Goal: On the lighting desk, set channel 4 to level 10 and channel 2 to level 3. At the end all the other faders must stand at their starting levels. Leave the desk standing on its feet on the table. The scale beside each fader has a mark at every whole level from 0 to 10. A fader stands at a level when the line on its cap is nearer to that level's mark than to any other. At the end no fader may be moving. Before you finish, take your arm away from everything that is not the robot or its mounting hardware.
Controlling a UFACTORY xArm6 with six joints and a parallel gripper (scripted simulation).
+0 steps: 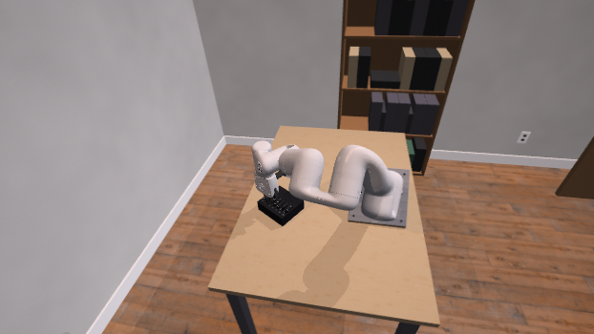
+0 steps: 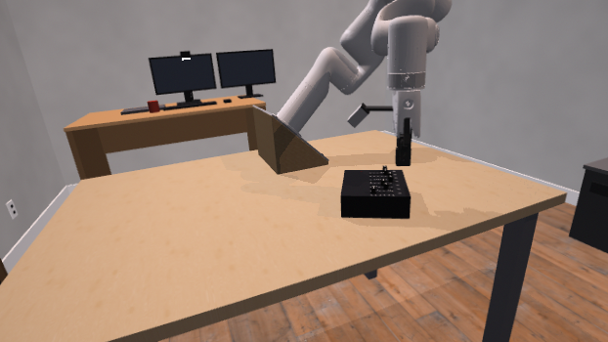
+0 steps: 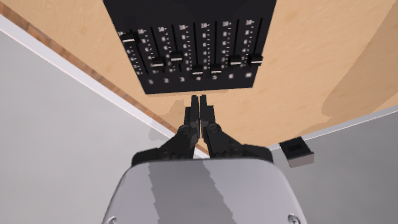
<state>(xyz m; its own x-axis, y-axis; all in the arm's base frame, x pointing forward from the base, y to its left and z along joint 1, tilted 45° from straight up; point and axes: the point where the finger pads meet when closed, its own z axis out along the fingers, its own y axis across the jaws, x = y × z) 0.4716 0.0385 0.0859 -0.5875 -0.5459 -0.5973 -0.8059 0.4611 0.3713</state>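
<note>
My gripper is now 5 cm above the channel 4 cap, 2 cm to the left of it and 2 cm past it. The rest, counted from my hand: channel 2 cap (6 cm to the right, 5 cm below, 1 cm ahead); then channel 3 cap (5 cm to the right, 5 cm below, 1 cm behind); then channel 1 cap (9 cm to the right, 5 cm below, 1 cm ahead).
</note>
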